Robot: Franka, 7 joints.
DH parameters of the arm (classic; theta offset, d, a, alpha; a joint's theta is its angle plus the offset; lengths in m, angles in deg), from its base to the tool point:
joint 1: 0 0.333 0 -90
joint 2: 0 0 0 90
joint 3: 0 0.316 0.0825 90
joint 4: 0 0 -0.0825 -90
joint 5: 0 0.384 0 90
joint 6: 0 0 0.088 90
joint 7: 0 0.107 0 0
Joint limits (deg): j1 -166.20..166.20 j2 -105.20..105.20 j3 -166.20..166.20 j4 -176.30..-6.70 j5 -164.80..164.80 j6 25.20..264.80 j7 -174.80..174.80
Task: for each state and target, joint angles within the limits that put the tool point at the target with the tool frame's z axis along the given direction. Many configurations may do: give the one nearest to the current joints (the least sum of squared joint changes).
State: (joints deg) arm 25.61 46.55 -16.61 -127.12 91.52 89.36 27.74
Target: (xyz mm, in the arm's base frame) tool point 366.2 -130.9 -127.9 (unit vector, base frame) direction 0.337 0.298 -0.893
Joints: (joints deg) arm 20.66 72.88 -27.70 -119.63 130.67 128.23 27.74
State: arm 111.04 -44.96 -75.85 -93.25 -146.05 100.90 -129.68
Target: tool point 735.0 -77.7 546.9 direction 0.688 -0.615 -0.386
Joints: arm 126.24 -67.33 -82.80 -79.73 -132.20 102.82 -129.68
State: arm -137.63 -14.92 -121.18 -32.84 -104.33 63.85 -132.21
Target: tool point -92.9 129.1 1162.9 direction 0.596 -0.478 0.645
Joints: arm -147.55 12.76 -123.43 -31.44 -131.48 106.59 -132.21
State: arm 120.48 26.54 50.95 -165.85 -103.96 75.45 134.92
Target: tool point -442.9 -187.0 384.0 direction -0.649 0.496 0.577
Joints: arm 143.46 5.80 72.85 -143.38 -127.75 66.35 134.92
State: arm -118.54 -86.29 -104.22 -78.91 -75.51 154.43 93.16
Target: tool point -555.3 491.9 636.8 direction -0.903 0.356 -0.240
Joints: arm -85.84 -63.91 -89.31 -65.95 -75.53 154.88 93.16
